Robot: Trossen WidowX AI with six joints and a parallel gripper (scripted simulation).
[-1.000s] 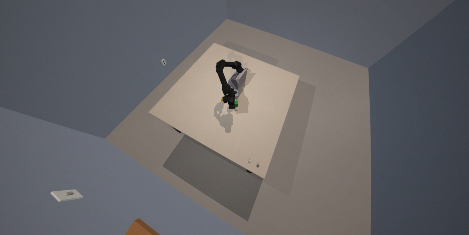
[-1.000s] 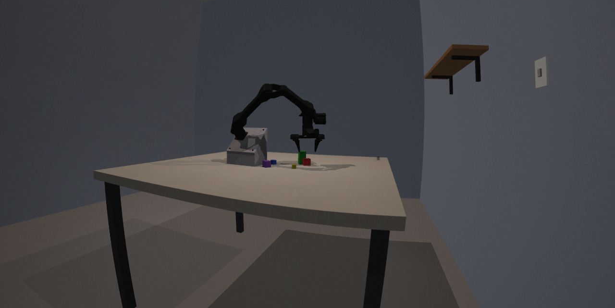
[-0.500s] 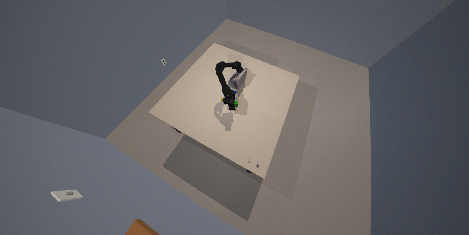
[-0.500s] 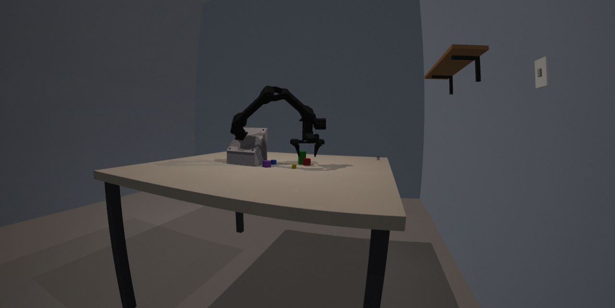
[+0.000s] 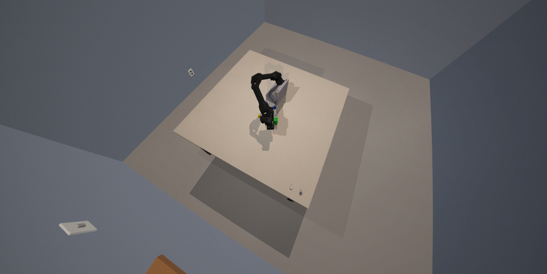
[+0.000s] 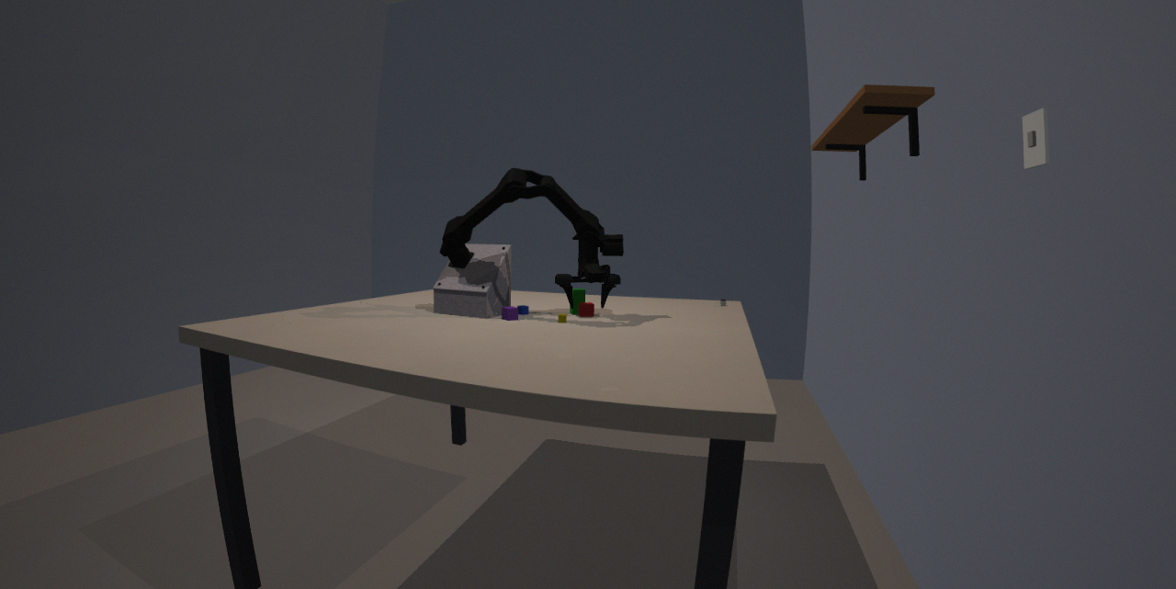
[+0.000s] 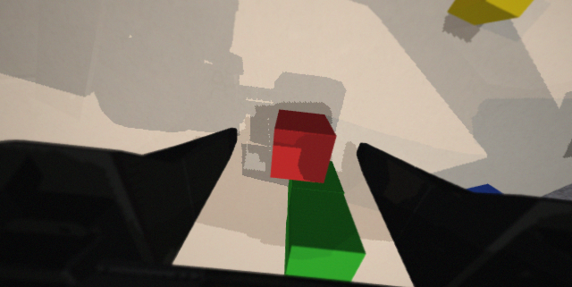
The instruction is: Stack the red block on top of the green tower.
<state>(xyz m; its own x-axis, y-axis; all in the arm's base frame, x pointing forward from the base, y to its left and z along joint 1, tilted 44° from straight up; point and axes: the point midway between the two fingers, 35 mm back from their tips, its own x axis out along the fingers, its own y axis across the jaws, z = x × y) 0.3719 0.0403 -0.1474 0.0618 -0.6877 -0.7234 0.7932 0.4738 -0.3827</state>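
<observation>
Now: the red block right at my gripper tip. From my gripper tip the other things lie so: purple cube (160 mm behind, 170 mm to the right, 10 mm below); then yellow cube (10 mm behind, 140 mm to the right, 10 mm below); then blue cube (180 mm behind, 70 mm to the right, 10 mm below).
</observation>
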